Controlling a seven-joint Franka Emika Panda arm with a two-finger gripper.
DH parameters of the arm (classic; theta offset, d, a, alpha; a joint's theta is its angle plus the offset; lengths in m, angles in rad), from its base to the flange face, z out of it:
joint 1: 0 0.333 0 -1.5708
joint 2: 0 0 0 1.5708
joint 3: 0 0.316 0.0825 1.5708
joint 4: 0 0 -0.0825 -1.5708
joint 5: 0 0.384 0 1.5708
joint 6: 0 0 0.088 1.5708
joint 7: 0 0.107 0 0
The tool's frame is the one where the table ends.
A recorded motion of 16 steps. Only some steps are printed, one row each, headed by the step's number.
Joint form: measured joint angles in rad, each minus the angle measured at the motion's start. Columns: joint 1, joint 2, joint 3, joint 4, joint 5, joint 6, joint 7.
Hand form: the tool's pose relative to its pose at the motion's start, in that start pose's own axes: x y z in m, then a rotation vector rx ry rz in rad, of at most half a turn. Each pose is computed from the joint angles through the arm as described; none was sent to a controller.
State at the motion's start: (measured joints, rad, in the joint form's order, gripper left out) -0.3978 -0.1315 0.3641 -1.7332 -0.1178 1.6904 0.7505
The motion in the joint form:
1: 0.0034 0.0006 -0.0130 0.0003 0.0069 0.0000 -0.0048
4: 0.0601 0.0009 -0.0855 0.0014 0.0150 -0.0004 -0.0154
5: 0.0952 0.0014 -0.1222 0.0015 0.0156 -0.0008 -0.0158
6: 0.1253 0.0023 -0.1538 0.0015 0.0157 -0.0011 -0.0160
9: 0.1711 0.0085 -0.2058 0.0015 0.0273 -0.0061 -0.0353
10: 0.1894 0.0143 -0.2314 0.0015 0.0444 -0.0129 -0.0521
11: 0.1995 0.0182 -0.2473 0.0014 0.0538 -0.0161 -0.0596
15: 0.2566 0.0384 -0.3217 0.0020 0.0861 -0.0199 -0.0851
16: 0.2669 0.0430 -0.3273 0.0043 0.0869 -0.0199 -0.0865
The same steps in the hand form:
1: 0.0032 0.0036 0.0007 0.0050 -0.0062 0.0055
4: 0.0093 0.0115 0.0005 0.0174 -0.0161 0.0121
5: 0.0105 0.0132 0.0004 0.0215 -0.0194 0.0136
6: 0.0117 0.0147 0.0008 0.0243 -0.0224 0.0150
9: 0.0145 0.0170 0.0047 0.0315 -0.0425 0.0026
10: 0.0166 0.0188 0.0088 0.0390 -0.0653 -0.0057
11: 0.0185 0.0203 0.0116 0.0430 -0.0783 -0.0069
15: 0.0258 0.0228 0.0238 0.0600 -0.1221 -0.0132
16: 0.0251 0.0200 0.0249 0.0603 -0.1246 -0.0193

